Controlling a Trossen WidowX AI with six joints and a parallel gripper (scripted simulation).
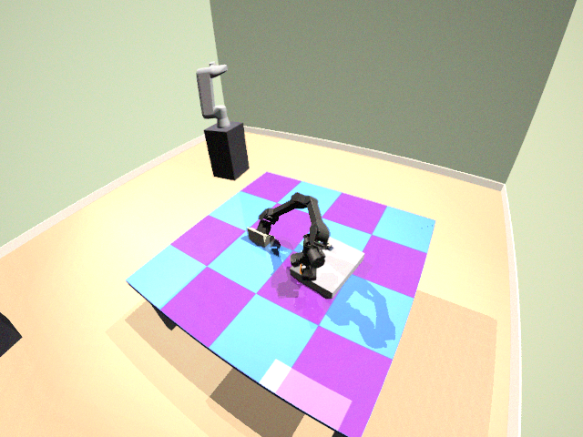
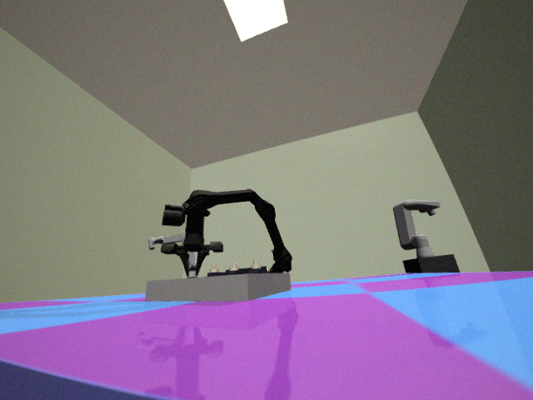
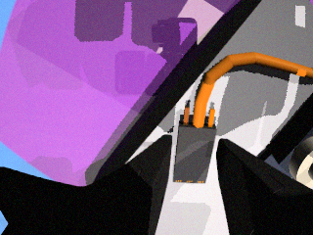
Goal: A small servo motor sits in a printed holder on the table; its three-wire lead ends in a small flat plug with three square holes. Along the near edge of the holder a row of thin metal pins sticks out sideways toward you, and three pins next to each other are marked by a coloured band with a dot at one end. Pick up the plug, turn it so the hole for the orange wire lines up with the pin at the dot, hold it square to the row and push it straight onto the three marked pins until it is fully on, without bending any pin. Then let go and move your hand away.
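My gripper tip is now 90 mm short of the holder, 110 mm to the right of it and 30 mm above it.
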